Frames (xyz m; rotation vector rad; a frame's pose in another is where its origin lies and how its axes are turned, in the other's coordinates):
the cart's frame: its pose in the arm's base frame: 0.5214 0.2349 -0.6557 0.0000 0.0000 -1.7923
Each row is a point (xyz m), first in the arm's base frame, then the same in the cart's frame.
Working: the arm's base frame: its pose in the cart's frame: 0.3437 -0.4571 0.6557 0.0000 0.0000 1.7923

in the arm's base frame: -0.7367 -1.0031 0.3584
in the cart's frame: 1.4842 -0.9554 1.0141
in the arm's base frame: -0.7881 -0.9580 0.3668
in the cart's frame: 1.4514 -1.0154 1.0225
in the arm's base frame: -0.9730 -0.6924 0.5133
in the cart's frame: 1.2330 -1.2542 1.1690
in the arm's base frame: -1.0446 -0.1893 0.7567
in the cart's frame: 0.7579 -1.4345 1.4124
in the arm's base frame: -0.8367 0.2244 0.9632
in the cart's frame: 0.3086 -1.3226 1.6189
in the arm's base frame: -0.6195 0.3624 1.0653
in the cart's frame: 0.1263 -1.1410 1.7210
